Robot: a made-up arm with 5 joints. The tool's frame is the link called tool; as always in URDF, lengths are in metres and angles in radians. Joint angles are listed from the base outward.
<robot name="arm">
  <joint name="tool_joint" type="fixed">
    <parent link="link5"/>
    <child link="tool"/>
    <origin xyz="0 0 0" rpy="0 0 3.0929"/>
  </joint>
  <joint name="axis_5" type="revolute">
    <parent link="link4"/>
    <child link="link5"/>
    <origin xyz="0.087 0 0.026" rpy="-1.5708 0 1.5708"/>
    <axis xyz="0 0 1"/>
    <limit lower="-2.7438" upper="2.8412"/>
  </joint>
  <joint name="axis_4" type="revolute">
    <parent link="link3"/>
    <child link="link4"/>
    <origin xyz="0.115 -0.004 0"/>
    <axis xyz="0 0 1"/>
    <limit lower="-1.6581" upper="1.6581"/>
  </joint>
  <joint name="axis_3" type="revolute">
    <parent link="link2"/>
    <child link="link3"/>
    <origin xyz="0.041 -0.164 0"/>
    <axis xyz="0 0 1"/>
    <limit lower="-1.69" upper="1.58"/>
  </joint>
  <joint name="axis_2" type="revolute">
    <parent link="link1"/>
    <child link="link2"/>
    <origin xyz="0.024 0.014 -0.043" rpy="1.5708 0 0"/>
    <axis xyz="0 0 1"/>
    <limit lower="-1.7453" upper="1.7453"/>
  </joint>
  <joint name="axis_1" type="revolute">
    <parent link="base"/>
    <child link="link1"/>
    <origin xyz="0.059 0 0.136" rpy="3.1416 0 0"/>
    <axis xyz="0 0 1"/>
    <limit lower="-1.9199" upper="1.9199"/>
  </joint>
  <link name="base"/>
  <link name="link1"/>
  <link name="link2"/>
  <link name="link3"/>
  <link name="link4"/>
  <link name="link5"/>
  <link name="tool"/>
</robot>
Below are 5 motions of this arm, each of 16 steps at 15 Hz.
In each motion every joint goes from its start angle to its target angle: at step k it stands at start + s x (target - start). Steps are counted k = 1, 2, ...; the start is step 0. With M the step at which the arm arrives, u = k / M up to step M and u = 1 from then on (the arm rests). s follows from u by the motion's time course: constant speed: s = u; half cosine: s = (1 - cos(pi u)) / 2; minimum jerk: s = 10 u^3 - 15 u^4 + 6 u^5.
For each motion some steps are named. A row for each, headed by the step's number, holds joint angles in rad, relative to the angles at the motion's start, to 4 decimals.
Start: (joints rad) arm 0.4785 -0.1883 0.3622 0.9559 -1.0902
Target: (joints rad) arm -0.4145 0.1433 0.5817 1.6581 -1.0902
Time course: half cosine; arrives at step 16
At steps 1, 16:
1: -0.0086 0.0032 0.0021 0.0067 0.0000
16: -0.8930 0.3316 0.2195 0.7022 0.0000

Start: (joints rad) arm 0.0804 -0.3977 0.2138 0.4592 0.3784
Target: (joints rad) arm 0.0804 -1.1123 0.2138 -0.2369 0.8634
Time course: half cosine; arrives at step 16
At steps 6, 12, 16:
6: 0.0000 -0.2206 0.0000 -0.2149 0.1497
12: 0.0000 -0.6099 0.0000 -0.5942 0.4140
16: 0.0000 -0.7146 0.0000 -0.6961 0.4850

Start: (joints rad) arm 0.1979 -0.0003 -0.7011 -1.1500 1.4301
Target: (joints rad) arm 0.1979 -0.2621 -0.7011 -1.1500 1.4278
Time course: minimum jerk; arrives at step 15
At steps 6, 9, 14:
6: 0.0000 -0.0831 0.0000 0.0000 -0.0007
9: 0.0000 -0.1787 0.0000 0.0000 -0.0016
14: 0.0000 -0.2611 0.0000 0.0000 -0.0023

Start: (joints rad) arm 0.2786 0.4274 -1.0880 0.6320 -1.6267
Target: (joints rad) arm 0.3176 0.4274 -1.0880 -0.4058 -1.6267
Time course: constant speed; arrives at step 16
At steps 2, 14, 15, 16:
2: 0.0049 0.0000 0.0000 -0.1297 0.0000
14: 0.0341 0.0000 0.0000 -0.9081 0.0000
15: 0.0366 0.0000 0.0000 -0.9729 0.0000
16: 0.0390 0.0000 0.0000 -1.0378 0.0000

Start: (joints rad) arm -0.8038 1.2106 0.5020 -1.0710 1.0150
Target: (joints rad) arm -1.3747 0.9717 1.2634 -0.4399 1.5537
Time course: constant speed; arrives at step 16
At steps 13, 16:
13: -0.4639 -0.1941 0.6186 0.5128 0.4377
16: -0.5709 -0.2389 0.7614 0.6311 0.5387

